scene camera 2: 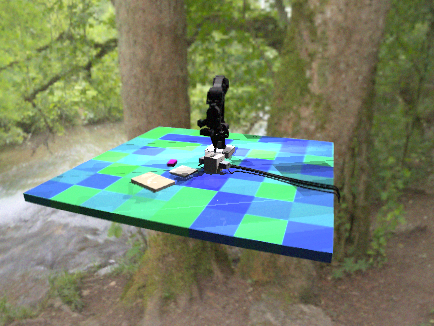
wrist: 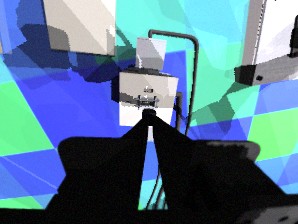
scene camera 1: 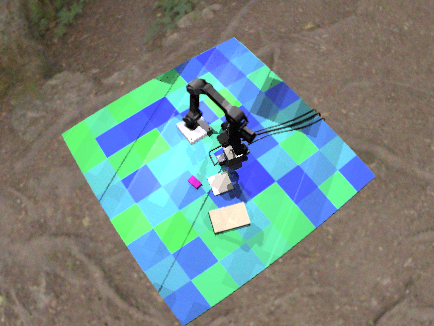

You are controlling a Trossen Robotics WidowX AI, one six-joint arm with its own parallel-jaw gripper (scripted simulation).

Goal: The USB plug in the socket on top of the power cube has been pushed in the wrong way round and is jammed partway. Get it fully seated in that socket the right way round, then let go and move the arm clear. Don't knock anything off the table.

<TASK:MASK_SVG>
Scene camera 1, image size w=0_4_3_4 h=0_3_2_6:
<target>tan board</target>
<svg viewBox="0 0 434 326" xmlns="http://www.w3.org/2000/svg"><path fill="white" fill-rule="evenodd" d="M244 202L209 211L215 234L250 224L250 218Z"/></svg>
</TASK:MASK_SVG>
